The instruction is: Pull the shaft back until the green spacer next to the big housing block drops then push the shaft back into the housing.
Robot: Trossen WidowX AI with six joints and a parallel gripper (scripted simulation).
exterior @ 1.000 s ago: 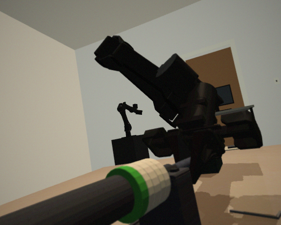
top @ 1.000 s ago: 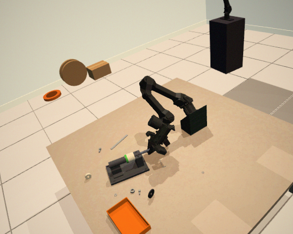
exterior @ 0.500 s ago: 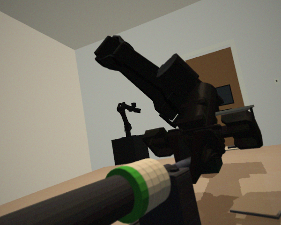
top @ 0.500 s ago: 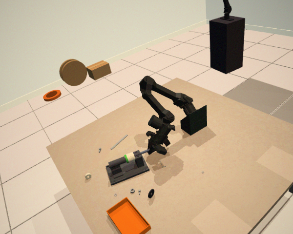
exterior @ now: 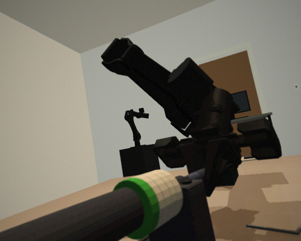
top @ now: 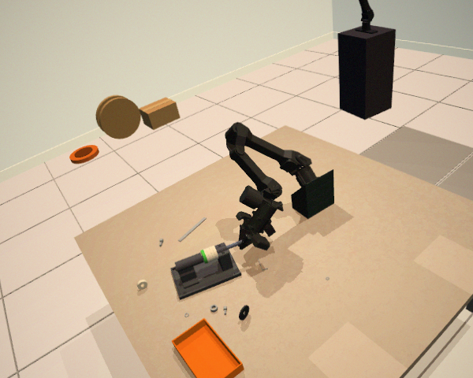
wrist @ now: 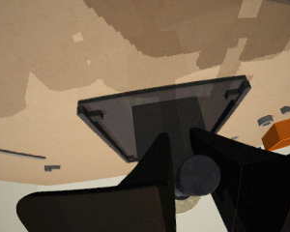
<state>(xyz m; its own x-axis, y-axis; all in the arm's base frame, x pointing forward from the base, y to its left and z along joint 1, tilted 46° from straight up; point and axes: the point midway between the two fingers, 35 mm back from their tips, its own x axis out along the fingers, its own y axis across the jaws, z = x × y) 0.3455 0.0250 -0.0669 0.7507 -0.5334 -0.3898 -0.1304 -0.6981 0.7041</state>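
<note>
My gripper tip is now 50 mm short of the grey shaft, 20 mm below it and 10 mm to the left of it. The rest, counted from my gripper tip: allen key (80 mm to the left, 50 mm below, 40 mm behind); then green spacer (130 mm ahead, 20 mm to the right, 20 mm above); then black ring (230 mm to the left, 110 mm ahead, 30 mm below).
</note>
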